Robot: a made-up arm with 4 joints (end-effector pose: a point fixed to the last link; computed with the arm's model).
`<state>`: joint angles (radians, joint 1 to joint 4).
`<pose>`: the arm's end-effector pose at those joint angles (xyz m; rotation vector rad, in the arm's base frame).
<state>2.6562 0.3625 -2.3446 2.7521</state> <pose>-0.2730 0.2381 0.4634 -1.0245 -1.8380 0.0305</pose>
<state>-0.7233 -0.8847 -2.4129 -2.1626</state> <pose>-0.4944 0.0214 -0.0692 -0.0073 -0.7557 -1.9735</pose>
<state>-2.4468 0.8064 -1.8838 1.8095</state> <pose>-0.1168 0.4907 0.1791 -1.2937 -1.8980 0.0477</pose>
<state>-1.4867 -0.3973 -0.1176 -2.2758</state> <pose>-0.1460 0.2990 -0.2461 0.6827 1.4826 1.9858</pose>
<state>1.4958 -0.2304 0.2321 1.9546</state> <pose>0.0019 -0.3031 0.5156 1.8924 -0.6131 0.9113</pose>
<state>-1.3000 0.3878 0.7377 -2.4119</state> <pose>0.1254 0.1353 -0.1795 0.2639 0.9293 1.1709</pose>
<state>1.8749 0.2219 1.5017 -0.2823</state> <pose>0.0139 0.1622 0.3096 -0.3970 1.2800 0.4086</pose>
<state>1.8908 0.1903 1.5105 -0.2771</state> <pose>0.0038 0.1697 0.3139 -0.4218 1.2518 0.4104</pose>
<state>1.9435 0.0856 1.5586 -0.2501</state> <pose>-0.0371 0.1974 0.3243 -0.5098 1.1576 0.4415</pose>
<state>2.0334 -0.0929 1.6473 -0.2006</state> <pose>-0.1154 0.2409 0.3244 -0.6745 1.0062 0.5094</pose>
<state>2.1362 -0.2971 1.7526 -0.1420</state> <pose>-0.2112 0.2767 0.2976 -0.8831 0.8493 0.5995</pose>
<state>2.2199 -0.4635 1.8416 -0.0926</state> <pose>-0.2890 0.2889 0.2574 -1.0678 0.7346 0.6800</pose>
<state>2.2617 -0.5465 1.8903 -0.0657</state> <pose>-0.3270 0.2878 0.2320 -1.1661 0.6827 0.7251</pose>
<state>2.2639 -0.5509 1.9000 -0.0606</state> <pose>-0.3310 0.2869 0.2296 -1.1746 0.6820 0.7348</pose>
